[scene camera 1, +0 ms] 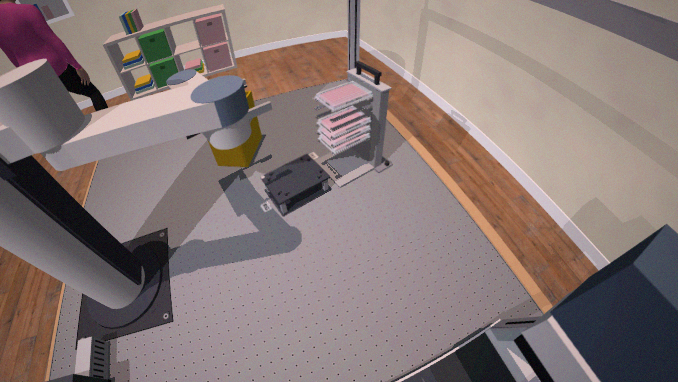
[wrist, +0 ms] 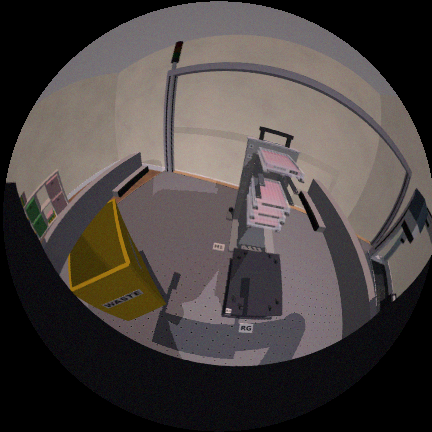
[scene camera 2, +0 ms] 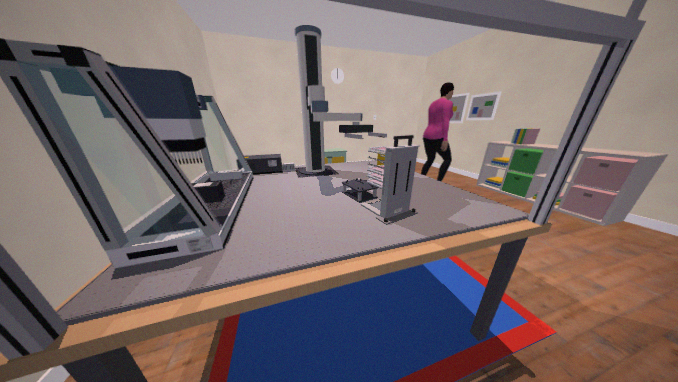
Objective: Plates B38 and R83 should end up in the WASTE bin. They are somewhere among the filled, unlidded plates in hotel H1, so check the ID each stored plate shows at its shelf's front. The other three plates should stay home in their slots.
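Where they show: gripper, between the fingertips: [scene camera 1: 257,92] [wrist: 222,167] [scene camera 2: 374,136]; arm's base, origin of its link: [scene camera 1: 126,286] [scene camera 2: 315,172].
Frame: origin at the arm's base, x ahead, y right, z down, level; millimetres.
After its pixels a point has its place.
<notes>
Hotel H1 [scene camera 1: 381,120] {x 832, y -118, z -197 mm} [scene camera 2: 397,185] {x 839, y -170, z -151 mm} [wrist: 245,175] {x 791, y -240, z -188 mm} stands upright with filled pink plates on its shelves. One plate [scene camera 1: 345,95] {x 741, y -158, z -276 mm} [wrist: 277,161] {x 704, y -172, z -278 mm} sits at the top, above a gap. Below it is a stack of several plates [scene camera 1: 345,120] {x 742, y -160, z -194 mm} [wrist: 272,193] {x 726, y -160, z -194 mm}. The ID labels at the plate fronts are too small to read. The yellow WASTE bin [scene camera 1: 236,156] {x 421, y -309, z -60 mm} [wrist: 112,287] {x 406, y -317, z -182 mm} stands at the left in the wrist view, and its visible inside shows no plate. My gripper [wrist: 222,167] {x 527, y -223, z -309 mm} [scene camera 2: 366,135] {x 527, y -223, z -309 mm} is open and empty. It is apart from the hotel, whose plates show between its fingers in the wrist view.
A dark raised stand [scene camera 1: 297,175] {x 581, y -129, z -73 mm} [scene camera 2: 360,186] {x 605, y -120, z -73 mm} [wrist: 255,280] {x 569, y -132, z -73 mm}, by the label RG [wrist: 245,328] {x 466, y -104, z -13 mm}, is in front of the hotel. A glass-sided machine [scene camera 2: 165,130] {x 786, y 527, z -362 mm} stands on the table. A person [scene camera 1: 35,37] [scene camera 2: 440,120] is beyond the table, near a shelf unit.
</notes>
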